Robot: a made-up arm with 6 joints. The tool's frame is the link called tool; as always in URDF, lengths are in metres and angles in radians. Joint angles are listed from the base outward.
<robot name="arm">
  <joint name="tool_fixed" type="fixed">
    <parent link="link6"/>
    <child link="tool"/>
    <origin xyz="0 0 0" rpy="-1.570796 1.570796 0"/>
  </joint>
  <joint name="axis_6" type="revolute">
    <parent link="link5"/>
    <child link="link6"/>
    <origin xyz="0 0 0.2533" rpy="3.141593 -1.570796 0"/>
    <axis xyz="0 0 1"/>
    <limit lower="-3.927" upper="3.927"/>
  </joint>
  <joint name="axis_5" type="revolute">
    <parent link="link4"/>
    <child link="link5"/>
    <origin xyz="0 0 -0.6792" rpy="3.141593 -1.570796 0"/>
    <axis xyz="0 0 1"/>
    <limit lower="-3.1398" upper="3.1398"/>
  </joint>
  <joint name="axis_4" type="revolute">
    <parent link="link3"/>
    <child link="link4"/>
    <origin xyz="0 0 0" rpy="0 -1.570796 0"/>
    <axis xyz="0 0 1"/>
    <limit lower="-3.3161" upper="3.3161"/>
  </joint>
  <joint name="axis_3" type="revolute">
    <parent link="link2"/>
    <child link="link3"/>
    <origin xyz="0.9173 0 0" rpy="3.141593 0 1.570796"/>
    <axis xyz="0 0 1"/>
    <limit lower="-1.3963" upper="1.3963"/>
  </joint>
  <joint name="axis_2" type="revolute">
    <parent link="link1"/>
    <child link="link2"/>
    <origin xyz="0 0 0" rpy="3.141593 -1.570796 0"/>
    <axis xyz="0 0 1"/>
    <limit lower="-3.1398" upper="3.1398"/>
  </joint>
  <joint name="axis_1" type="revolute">
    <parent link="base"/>
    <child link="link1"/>
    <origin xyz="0 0 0.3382" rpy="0 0 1.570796"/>
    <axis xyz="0 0 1"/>
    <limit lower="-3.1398" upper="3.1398"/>
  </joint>
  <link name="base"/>
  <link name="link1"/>
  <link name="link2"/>
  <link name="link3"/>
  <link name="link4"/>
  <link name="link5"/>
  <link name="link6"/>
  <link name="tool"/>
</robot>
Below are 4 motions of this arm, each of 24 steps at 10 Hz.
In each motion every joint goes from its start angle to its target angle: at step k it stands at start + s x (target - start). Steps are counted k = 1, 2, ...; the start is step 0. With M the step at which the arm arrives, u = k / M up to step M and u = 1 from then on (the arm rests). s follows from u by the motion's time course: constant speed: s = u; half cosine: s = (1 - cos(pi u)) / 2; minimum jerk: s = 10 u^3 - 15 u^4 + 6 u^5.
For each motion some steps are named. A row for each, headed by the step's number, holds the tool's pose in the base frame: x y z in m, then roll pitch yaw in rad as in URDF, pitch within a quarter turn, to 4 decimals.
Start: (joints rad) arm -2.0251 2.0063 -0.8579 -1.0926 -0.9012 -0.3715
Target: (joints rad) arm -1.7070 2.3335 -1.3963 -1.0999 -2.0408 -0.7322
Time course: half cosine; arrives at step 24
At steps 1, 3, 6, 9, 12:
1: -0.1558 -0.0537 -0.0170 -1.7147 -0.1830 0.3274
3: -0.1538 -0.0526 -0.0053 -1.6738 -0.2215 0.2993
6: -0.1492 -0.0520 0.0324 -1.5259 -0.3316 0.1959
9: -0.1461 -0.0598 0.0875 -1.2583 -0.4467 0.0030
12: -0.1461 -0.0825 0.1487 -0.8955 -0.4832 -0.2636

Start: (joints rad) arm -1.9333 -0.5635 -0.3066 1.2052 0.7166 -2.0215
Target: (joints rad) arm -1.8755 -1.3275 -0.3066 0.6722 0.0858 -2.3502
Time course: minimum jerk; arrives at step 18
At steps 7, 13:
7: -0.0673 0.1877 1.4934 0.7394 -0.6764 -1.3223
13: 0.0030 0.6153 1.2933 1.3734 -1.0328 -1.6565

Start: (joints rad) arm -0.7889 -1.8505 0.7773 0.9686 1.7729 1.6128
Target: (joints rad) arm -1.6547 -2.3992 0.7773 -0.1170 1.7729 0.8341
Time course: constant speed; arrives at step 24
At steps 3, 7, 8, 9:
3: -1.1039 1.1097 0.1485 0.4776 0.7495 0.8144
7: -0.9416 1.2106 0.0388 0.5068 0.9273 0.6656
8: -0.8984 1.2316 0.0129 0.5099 0.9726 0.6208
9: -0.8543 1.2508 -0.0124 0.5102 1.0180 0.5720

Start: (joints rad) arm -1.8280 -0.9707 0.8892 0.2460 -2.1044 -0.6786
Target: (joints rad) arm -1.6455 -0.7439 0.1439 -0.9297 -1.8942 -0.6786
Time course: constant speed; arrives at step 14
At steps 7, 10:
7: -0.1565 0.5102 1.5880 0.7589 0.6128 -1.3548
10: -0.1747 0.2900 1.5399 0.9720 0.7035 -0.9493

